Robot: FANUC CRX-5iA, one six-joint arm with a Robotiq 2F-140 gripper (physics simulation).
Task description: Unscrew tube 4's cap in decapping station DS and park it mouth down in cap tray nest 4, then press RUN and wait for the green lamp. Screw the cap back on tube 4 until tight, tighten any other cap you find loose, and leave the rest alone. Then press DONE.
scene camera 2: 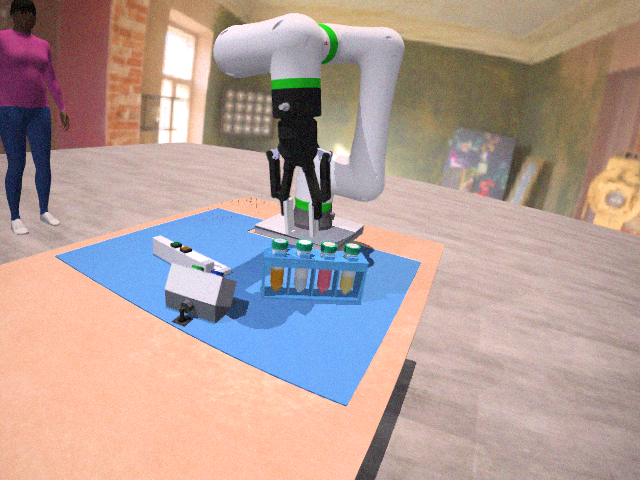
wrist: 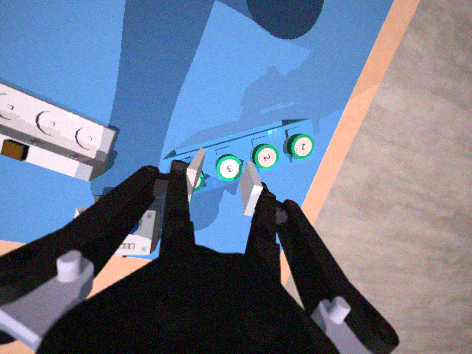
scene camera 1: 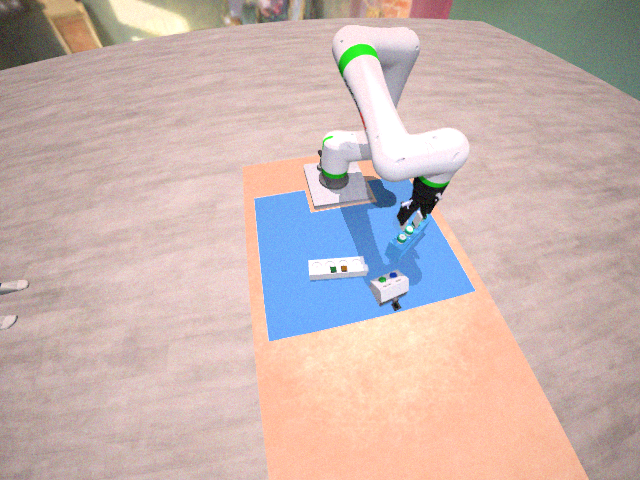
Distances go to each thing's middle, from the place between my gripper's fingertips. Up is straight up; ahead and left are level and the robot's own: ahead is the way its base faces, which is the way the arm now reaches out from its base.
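The button box (scene camera 2: 208, 296) is 10 cm below my hand, 14 cm to the right of it and 18 cm ahead of it.
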